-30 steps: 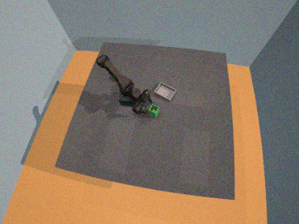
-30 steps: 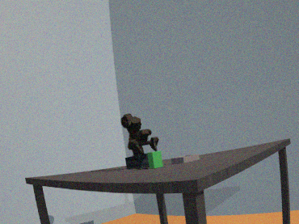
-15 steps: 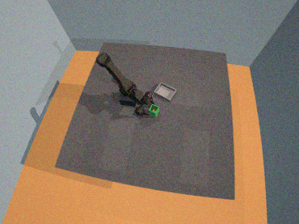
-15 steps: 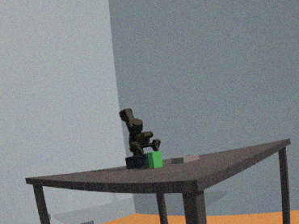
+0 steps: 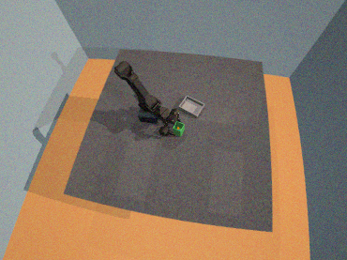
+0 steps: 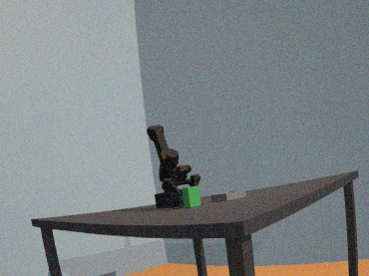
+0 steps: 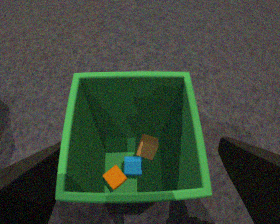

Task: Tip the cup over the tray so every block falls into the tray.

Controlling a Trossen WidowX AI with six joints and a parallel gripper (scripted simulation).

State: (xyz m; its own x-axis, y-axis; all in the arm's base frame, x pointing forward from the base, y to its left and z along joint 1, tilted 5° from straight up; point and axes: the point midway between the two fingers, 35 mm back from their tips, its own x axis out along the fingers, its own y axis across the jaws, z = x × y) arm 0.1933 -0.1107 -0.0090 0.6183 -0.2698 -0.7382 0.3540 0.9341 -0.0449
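Right now the green square cup is 4 cm below my gripper tip and 1 cm to the left of it.
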